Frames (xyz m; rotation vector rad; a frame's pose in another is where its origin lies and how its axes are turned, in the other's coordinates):
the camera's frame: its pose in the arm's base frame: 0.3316 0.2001 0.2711 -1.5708 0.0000 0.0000
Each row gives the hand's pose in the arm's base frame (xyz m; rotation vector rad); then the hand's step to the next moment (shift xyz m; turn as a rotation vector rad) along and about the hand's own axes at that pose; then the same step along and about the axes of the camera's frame.
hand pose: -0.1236 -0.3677 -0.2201 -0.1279 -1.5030 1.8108
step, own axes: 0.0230 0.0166 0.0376 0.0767 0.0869 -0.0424
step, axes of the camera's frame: -0.0438 -0.0055 -0.0164 -0.0738 0.0597 0.0789
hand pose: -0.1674 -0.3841 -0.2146 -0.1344 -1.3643 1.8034
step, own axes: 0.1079 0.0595 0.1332 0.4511 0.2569 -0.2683
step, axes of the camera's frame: -0.1733 -0.0453 -0.0290 -0.2833 0.1471 0.4895
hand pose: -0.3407 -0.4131 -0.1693 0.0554 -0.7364 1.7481
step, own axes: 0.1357 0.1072 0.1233 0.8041 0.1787 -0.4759
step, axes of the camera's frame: -0.1795 -0.1057 0.0416 -0.2579 0.1361 0.9055
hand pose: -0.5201 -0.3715 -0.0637 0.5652 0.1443 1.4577
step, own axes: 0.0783 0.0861 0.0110 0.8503 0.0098 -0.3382
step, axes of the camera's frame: -0.0622 -0.0668 0.0731 -0.0421 0.0814 0.9105
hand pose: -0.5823 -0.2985 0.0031 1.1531 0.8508 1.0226
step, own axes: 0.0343 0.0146 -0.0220 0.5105 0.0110 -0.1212
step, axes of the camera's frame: -0.0122 -0.0088 0.0406 0.0496 0.0265 0.5218
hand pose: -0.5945 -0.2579 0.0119 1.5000 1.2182 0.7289
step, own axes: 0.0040 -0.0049 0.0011 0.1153 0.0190 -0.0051
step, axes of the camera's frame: 0.0006 0.0055 0.0032 0.0365 -0.0032 0.1111
